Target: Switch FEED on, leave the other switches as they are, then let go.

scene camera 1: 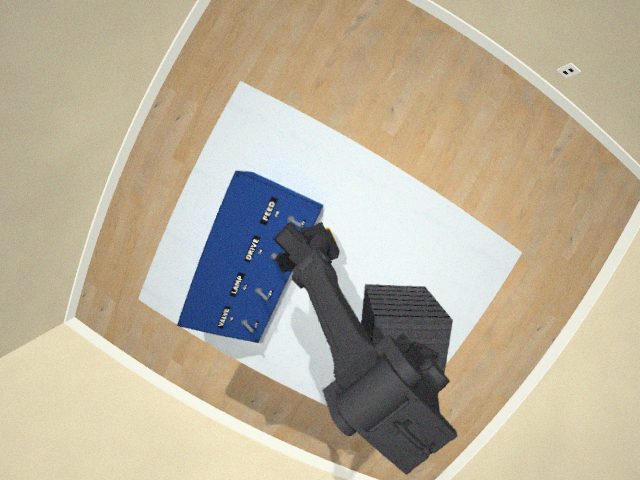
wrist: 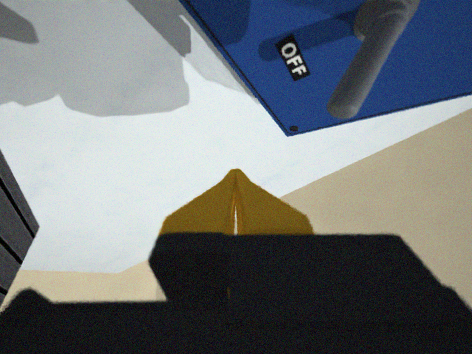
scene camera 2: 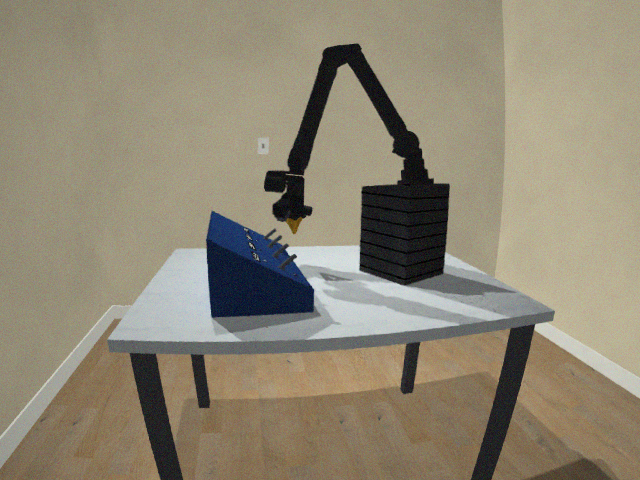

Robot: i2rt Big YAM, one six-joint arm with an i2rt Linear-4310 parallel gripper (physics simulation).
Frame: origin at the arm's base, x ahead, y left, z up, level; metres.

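Seen in the pictures: gripper, fingertip midpoint: (scene camera 1: 327,228) (wrist: 235,176) (scene camera 2: 294,233); arm's base at its link origin: (scene camera 2: 415,184).
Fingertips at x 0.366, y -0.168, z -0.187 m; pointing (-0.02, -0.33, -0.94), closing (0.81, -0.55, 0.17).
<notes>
Offsets run from my fingertips to a thing's top centre. "pt": to the spot under its first point. Level surfaces: height alone.
A blue sloped switch panel (scene camera 1: 211,258) (scene camera 2: 258,289) (wrist: 430,65) carries the FEED, DRIVE, LAMP and VALVE switches. The FEED lever {0.084 m ahead, 0.029 m left, 0.024 m up} (scene camera 1: 295,222) (wrist: 372,62) is grey and leans toward its OFF label {pt 0.067 m ahead, 0.029 m left, 0.031 m down} (wrist: 293,58), at the panel's low edge. The LAMP lever {0.065 m ahead, 0.268 m left, 0.024 m up} (scene camera 1: 262,293) and VALVE lever {0.055 m ahead, 0.387 m left, 0.024 m up} (scene camera 1: 248,326) lean the same way; the DRIVE lever {0.074 m ahead, 0.148 m left, 0.024 m up} (scene camera 1: 275,256) is partly hidden by the arm. My gripper (scene camera 2: 294,229) (wrist: 235,176) is shut and empty, its yellow fingertips apart from the FEED lever. It hangs above and beyond the low edge, near the FEED end.
The panel stands on a white table {0.107 m down} (scene camera 1: 413,222) (scene camera 2: 351,330). The arm's dark stacked base block (scene camera 1: 408,310) (scene camera 2: 403,232) stands across the table from the panel's low side. The other levers stick out in a row beside FEED. The arm's wrist hangs over part of the panel.
</notes>
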